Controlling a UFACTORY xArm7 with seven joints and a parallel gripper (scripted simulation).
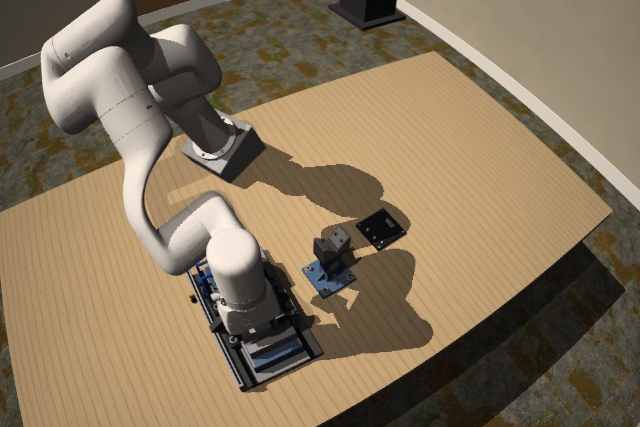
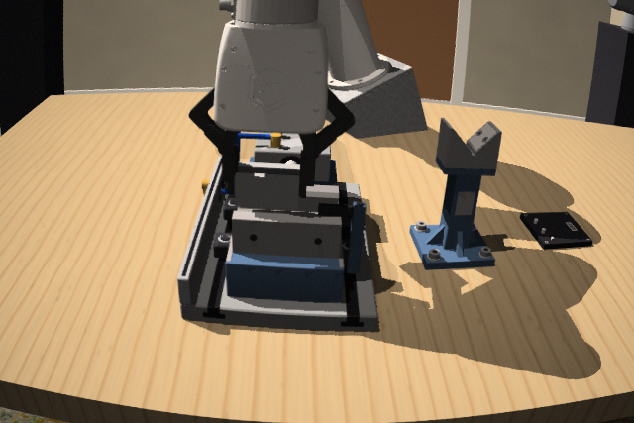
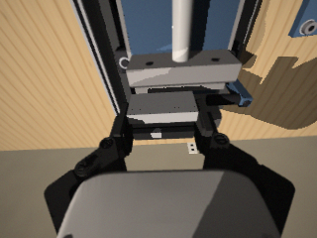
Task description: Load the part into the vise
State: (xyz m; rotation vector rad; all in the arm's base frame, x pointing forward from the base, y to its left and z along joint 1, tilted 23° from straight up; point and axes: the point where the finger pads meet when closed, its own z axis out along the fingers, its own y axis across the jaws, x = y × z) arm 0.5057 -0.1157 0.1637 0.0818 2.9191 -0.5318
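The fixed jaw is 5 cm below my hand, 3 cm ahead of it and 2 cm to the left of it. The rest, counted from my hand: work stop: 7 cm to the left, 3 cm below, 1 cm ahead; then part: right at my hand; then moving jaw: 5 cm below, 3 cm behind, 2 cm to the left.
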